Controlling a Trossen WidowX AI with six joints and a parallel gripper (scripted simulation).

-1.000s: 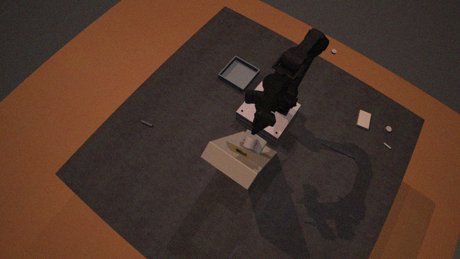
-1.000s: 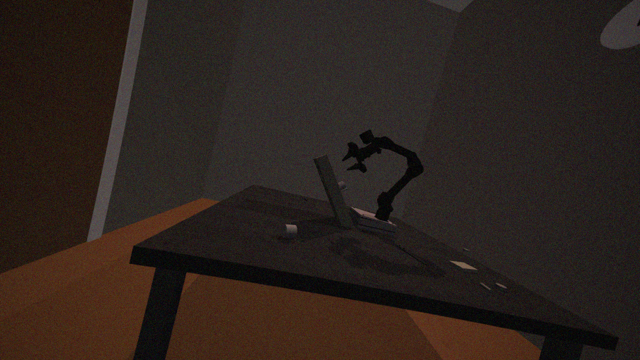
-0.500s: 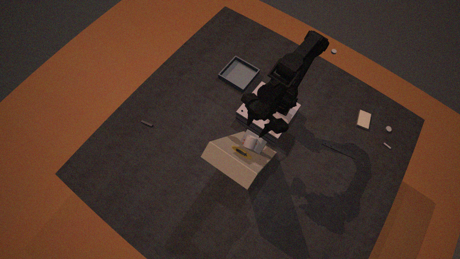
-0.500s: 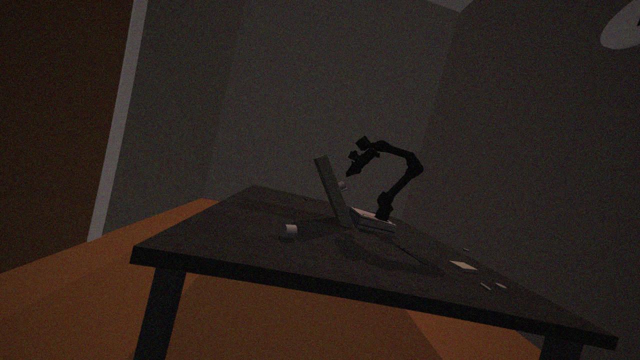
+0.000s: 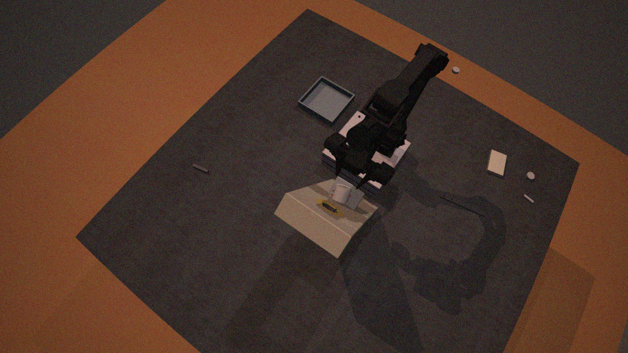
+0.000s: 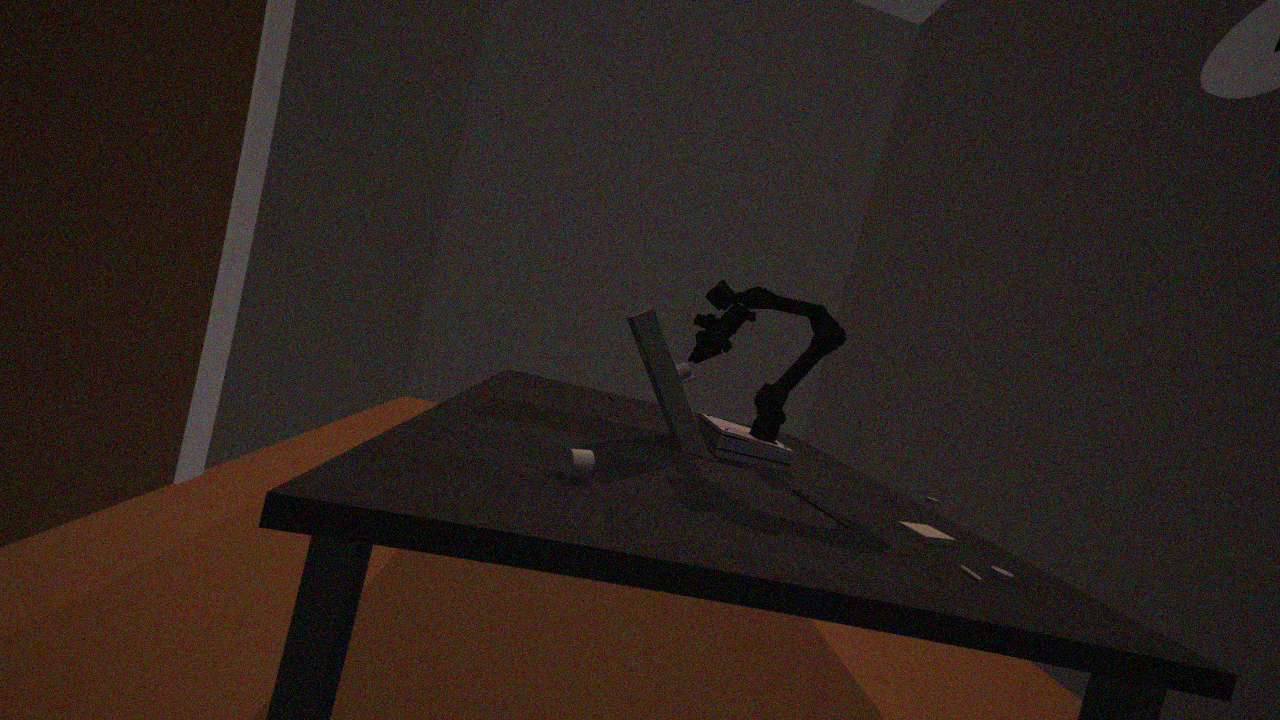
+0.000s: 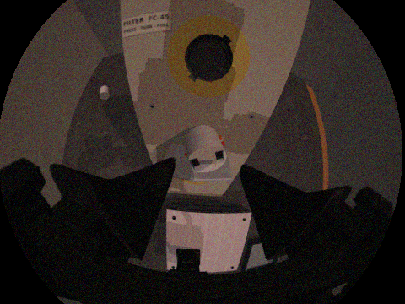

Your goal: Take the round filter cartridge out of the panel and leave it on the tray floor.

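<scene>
Right now my gripper tip is 30 mm above the round filter cartridge and 20 mm short of it. The rest, counted from my gripper tip: cream service panel (70 mm ahead, 50 mm below); then bar (470 mm to the right, 230 mm below, 110 mm ahead); then grey-blue tray (350 mm behind, 250 mm to the right, 220 mm below).
</scene>
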